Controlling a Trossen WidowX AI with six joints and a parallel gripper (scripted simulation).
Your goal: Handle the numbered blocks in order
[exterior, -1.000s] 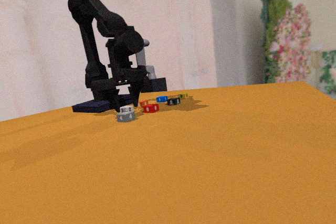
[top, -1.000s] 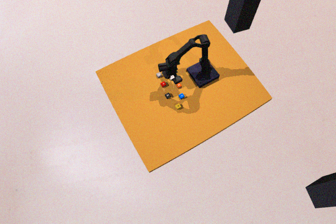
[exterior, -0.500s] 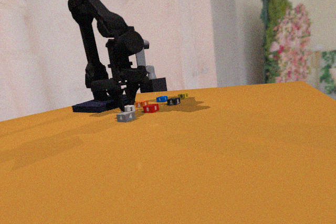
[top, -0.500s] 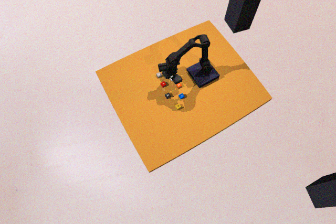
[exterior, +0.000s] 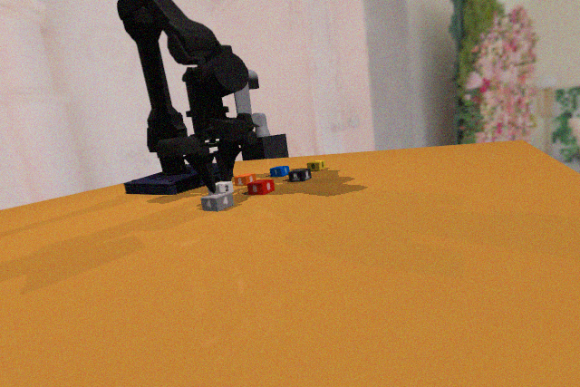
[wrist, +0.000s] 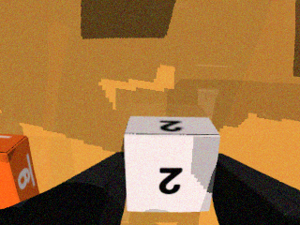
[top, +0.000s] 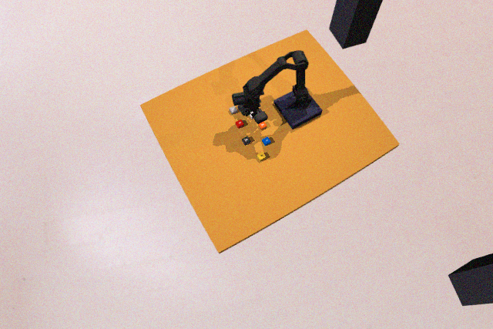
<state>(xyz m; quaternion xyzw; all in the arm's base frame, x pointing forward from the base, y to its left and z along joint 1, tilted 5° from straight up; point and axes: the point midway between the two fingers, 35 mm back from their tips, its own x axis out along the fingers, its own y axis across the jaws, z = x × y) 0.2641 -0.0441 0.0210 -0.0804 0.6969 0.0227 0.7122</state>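
Now: gripper tip right at the white block. The rest, counted from my gripper tip: red block 8 cm ahead, 3 cm to the left; then orange block 8 cm to the left, 2 cm behind; then grey block 8 cm ahead, 6 cm to the right.
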